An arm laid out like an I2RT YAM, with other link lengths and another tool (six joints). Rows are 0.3 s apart.
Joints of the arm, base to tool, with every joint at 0 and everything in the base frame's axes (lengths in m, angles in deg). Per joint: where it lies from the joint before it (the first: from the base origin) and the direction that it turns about. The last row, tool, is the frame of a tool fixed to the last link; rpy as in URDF.
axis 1: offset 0 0 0.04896 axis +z
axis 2: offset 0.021 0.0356 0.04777 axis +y
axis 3: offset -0.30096 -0.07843 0 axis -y
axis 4: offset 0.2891 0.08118 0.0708 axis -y
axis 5: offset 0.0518 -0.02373 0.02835 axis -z
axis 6: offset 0.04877 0 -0.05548 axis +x
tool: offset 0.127 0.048 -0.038 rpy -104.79 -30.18 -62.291
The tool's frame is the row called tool.
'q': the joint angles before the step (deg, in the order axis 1, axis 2, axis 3, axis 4, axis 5, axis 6). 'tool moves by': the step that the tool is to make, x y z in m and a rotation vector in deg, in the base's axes. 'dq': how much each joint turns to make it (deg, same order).
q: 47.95 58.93 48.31 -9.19 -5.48 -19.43
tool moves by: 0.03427 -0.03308 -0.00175 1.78 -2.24 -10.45
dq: -5.85 -3.59 -3.72 3.04 4.47 1.14
